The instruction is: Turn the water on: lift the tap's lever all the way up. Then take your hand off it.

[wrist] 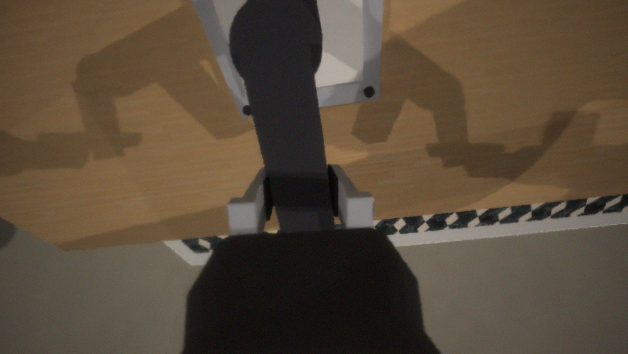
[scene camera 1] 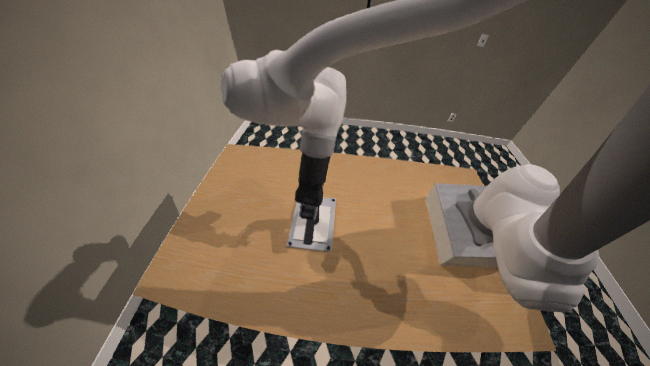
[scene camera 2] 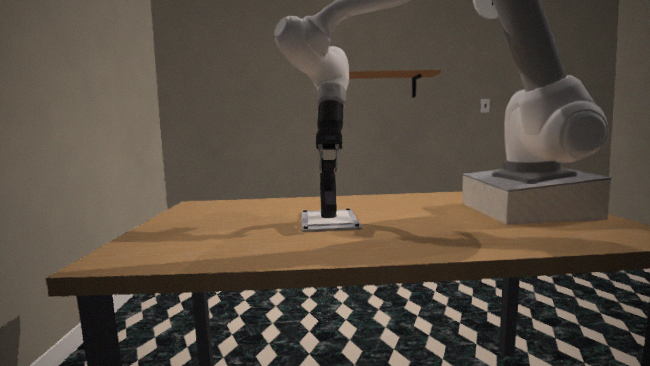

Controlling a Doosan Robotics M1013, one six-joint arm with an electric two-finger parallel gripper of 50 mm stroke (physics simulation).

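Pixels of known places: gripper, between the fingertips: (wrist: 301,181) (scene camera 1: 307,216) (scene camera 2: 328,170); arm's base, origin of its link: (scene camera 1: 484,220) (scene camera 2: 532,175).
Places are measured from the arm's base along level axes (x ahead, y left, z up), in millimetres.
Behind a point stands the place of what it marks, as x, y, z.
The black tap (scene camera 1: 309,236) @[666, -8, -36] (scene camera 2: 328,192) @[660, -73, -22] stands upright on a grey-rimmed plate with a white centre (scene camera 1: 320,247) @[629, 6, -109] (scene camera 2: 330,228) @[676, 8, -110] (wrist: 372,50) @[588, -35, -109]. Its dark lever (wrist: 290,115) @[654, -88, 50] runs in the wrist view from a rounded end at the top down between my fingers. My gripper (scene camera 1: 309,212) @[667, -37, 49] (scene camera 2: 328,165) @[667, -37, 49] (wrist: 301,181) @[667, -37, 49] is shut on the lever, with a black pad against each side of it near its free end. The gripper is above the tap in the second scene view. The lever's exact angle is hard to tell, and the arm's gripper hides part of it in the first scene view.
The wooden table (scene camera 1: 240,172) @[1024, -401, -117] (scene camera 2: 200,260) @[1012, 156, -117] (wrist: 165,200) @[972, 106, -117] carries the plate and, at the right, the grey block (scene camera 1: 462,227) @[106, 14, -9] (scene camera 2: 555,202) @[41, 137, -59] under my arm's base. A wall shelf (scene camera 2: 395,74) is behind the arm. Arm shadows cross the table.
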